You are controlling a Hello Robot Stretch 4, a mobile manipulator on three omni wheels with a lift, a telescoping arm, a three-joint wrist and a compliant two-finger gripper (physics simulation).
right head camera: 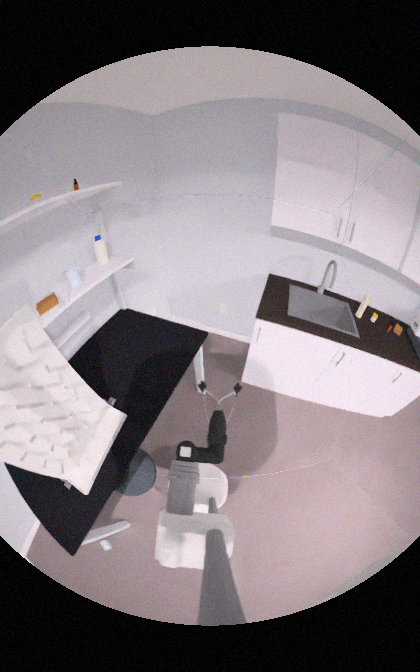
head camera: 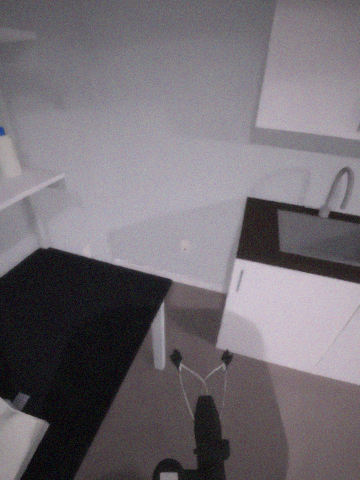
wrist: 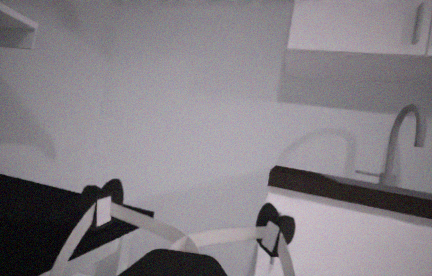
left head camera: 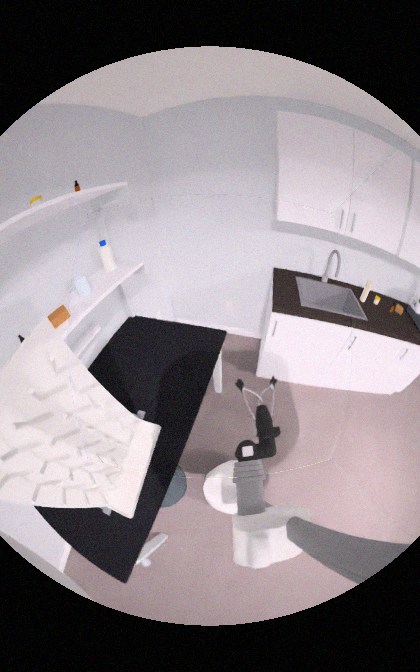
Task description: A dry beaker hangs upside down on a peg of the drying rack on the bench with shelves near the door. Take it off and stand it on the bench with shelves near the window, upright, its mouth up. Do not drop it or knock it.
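Places are measured from the robot's base along level axes (x up, y back, z right), in centimetres.
Pixels of known places: gripper, between the fingertips: [head camera: 200,350] [wrist: 191,207].
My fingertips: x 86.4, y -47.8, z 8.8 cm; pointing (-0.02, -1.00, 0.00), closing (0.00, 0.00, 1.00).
Behind a point stands the place of what it marks.
The white drying rack [head camera: 20,440] @(x 73.9, y -27.2, z -39.9 cm) [left head camera: 142,465] [right head camera: 102,455] leans at the left on the black top of a bench with shelves [head camera: 90,320] @(x 73.4, y -67.1, z -31.3 cm) [left head camera: 160,370] [right head camera: 135,360] [wrist: 30,215] @(x 73.5, y -76.3, z -21.0 cm). Its pegs show in the left and right head views. I cannot make out a beaker on them. My gripper [head camera: 201,358] @(x 86.4, y -47.8, z 8.8 cm) [left head camera: 256,383] [right head camera: 220,387] [wrist: 191,207] @(x 86.4, y -47.8, z 8.8 cm) is open and empty, to the right of the bench's right end, with floor behind it in the head views. The other bench with shelves cannot be made out in these views.
A blue-capped bottle [head camera: 9,156] @(x 127.1, y -98.4, z -61.6 cm) [left head camera: 107,257] [right head camera: 101,251] and a pale blue container [left head camera: 81,286] [right head camera: 73,277] stand on the lower shelf. A dark sink counter [head camera: 257,225] @(x 88.3, y -115.4, z 43.9 cm) [left head camera: 285,290] [right head camera: 272,300] [wrist: 350,192] @(x 86.7, y -87.2, z 47.7 cm) stands at the right. A round stool [left head camera: 175,487] [right head camera: 137,475] is by the bench's front edge.
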